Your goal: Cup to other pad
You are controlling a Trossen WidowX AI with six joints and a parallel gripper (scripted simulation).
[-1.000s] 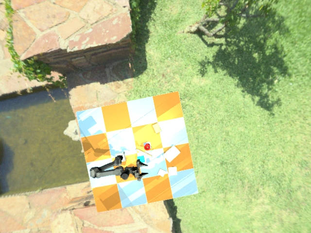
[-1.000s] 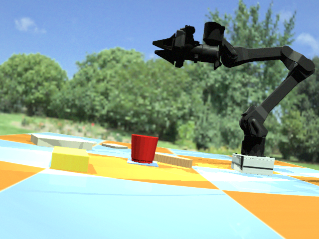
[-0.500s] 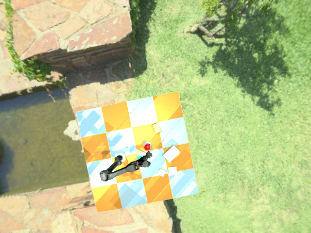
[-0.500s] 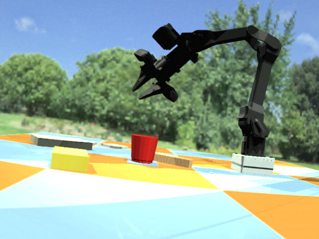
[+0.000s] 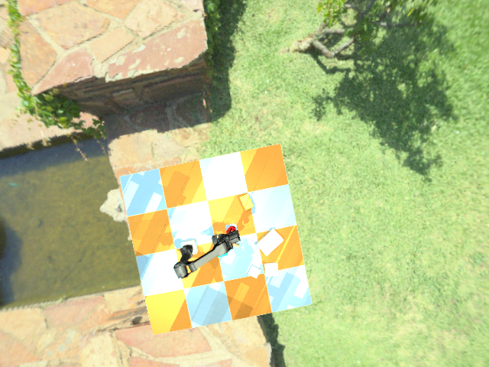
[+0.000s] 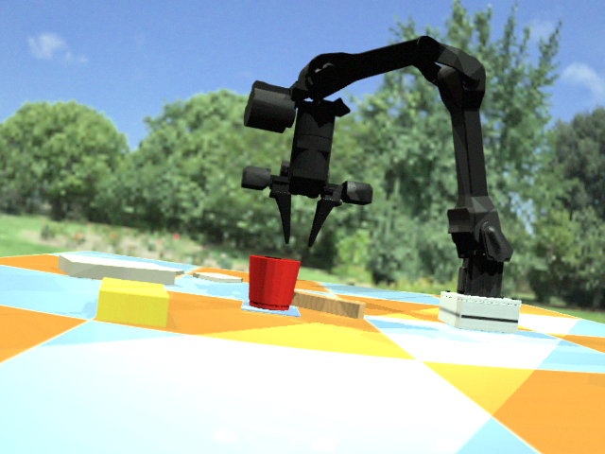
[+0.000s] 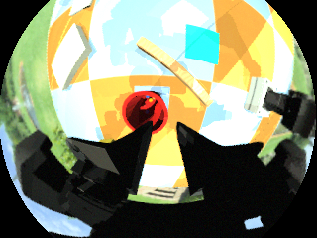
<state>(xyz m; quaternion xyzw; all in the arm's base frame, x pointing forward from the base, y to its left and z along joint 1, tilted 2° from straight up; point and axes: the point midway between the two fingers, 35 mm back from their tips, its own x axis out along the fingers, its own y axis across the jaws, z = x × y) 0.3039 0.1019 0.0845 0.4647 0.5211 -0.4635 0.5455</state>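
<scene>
My gripper tip is 6 cm above the red cup and 3 cm short of it. From my gripper tip the other things lie so: cyan pad: 16 cm to the right, 11 cm below, 7 cm behind; then yellow block: 21 cm to the left, 16 cm ahead, 8 cm below; then wooden bar: 10 cm below, 8 cm to the right, 2 cm behind.
</scene>
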